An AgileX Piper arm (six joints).
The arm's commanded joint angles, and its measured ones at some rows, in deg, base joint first. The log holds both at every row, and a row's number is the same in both.
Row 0, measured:
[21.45 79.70 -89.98 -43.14 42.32 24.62]
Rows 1 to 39, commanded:
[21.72 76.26 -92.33 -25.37 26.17 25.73]
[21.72 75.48 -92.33 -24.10 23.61 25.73]
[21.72 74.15 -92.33 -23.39 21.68 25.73]
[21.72 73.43 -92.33 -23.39 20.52 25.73]
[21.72 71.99 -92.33 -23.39 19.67 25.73]
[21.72 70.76 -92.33 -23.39 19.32 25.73]
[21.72 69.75 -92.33 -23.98 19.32 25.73]
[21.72 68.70 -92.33 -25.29 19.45 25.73]
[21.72 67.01 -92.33 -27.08 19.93 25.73]
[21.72 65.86 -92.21 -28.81 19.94 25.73]
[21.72 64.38 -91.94 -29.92 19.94 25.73]
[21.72 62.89 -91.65 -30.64 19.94 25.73]
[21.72 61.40 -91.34 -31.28 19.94 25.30]
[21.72 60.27 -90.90 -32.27 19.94 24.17]
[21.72 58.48 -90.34 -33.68 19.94 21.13]
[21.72 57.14 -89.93 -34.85 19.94 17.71]
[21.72 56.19 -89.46 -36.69 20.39 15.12]
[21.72 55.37 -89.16 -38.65 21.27 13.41]
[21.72 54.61 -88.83 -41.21 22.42 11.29]
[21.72 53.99 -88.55 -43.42 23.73 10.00]
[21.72 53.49 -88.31 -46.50 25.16 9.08]
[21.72 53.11 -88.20 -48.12 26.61 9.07]
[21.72 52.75 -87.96 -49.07 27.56 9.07]
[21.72 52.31 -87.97 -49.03 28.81 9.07]
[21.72 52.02 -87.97 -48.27 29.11 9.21]
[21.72 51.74 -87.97 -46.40 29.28 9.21]
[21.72 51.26 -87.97 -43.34 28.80 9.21]
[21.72 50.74 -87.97 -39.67 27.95 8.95]
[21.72 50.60 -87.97 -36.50 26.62 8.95]
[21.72 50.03 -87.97 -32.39 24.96 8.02]
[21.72 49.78 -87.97 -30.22 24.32 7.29]
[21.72 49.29 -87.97 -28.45 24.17 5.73]
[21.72 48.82 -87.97 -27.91 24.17 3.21]
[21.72 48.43 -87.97 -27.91 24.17 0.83]
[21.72 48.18 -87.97 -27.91 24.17 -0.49]
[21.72 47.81 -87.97 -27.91 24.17 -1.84]
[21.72 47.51 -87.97 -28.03 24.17 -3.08]
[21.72 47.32 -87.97 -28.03 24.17 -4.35]
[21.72 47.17 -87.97 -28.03 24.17 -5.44]
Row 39, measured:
[21.80 48.02 -88.26 -28.74 24.96 0.00]
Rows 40 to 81, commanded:
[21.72 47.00 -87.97 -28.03 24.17 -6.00]
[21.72 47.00 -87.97 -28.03 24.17 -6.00]
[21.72 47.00 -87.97 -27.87 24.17 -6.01]
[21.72 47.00 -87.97 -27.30 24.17 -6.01]
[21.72 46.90 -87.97 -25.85 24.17 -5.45]
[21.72 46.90 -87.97 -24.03 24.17 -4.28]
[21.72 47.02 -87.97 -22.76 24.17 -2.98]
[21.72 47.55 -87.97 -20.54 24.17 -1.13]
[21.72 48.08 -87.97 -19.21 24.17 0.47]
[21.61 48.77 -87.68 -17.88 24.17 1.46]
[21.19 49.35 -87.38 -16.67 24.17 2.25]
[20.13 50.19 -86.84 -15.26 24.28 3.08]
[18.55 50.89 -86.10 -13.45 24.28 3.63]
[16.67 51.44 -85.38 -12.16 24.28 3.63]
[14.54 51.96 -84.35 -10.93 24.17 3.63]
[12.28 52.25 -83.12 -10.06 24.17 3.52]
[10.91 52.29 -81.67 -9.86 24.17 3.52]
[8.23 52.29 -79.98 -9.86 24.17 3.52]
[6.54 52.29 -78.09 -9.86 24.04 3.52]
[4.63 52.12 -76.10 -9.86 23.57 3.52]
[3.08 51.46 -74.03 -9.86 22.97 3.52]
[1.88 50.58 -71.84 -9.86 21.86 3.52]
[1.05 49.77 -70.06 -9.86 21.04 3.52]
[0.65 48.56 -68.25 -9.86 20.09 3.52]
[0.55 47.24 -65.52 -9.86 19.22 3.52]
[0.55 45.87 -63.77 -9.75 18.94 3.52]
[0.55 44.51 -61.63 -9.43 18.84 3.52]
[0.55 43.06 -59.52 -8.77 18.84 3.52]
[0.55 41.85 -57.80 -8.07 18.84 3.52]
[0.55 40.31 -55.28 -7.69 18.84 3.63]
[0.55 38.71 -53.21 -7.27 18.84 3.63]
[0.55 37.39 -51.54 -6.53 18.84 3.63]
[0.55 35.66 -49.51 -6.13 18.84 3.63]
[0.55 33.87 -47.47 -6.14 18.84 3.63]
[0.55 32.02 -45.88 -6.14 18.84 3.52]
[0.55 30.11 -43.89 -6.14 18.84 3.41]
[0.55 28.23 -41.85 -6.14 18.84 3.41]
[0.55 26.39 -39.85 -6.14 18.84 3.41]
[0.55 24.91 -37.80 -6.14 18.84 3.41]
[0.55 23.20 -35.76 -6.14 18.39 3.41]
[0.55 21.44 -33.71 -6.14 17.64 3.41]
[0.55 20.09 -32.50 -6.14 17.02 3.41]
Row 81, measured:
[0.86 25.53 -38.40 -6.54 19.33 3.18]
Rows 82 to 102, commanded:
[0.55 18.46 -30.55 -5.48 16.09 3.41]
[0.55 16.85 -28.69 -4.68 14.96 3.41]
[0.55 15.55 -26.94 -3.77 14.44 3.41]
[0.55 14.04 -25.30 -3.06 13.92 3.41]
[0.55 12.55 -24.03 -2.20 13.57 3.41]
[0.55 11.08 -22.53 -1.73 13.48 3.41]
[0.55 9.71 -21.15 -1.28 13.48 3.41]
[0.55 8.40 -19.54 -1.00 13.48 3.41]
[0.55 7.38 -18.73 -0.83 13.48 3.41]
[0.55 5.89 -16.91 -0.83 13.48 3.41]
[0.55 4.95 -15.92 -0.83 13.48 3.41]
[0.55 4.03 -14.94 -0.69 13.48 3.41]
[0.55 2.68 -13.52 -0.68 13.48 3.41]
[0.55 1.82 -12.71 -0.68 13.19 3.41]
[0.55 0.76 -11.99 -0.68 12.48 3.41]
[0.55 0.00 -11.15 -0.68 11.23 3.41]
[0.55 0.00 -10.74 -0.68 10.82 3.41]
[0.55 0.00 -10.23 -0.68 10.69 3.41]
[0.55 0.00 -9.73 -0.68 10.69 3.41]
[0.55 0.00 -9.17 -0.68 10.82 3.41]
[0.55 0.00 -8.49 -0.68 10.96 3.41]
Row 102, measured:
[0.86 0.40 -10.54 -0.86 11.96 3.18]
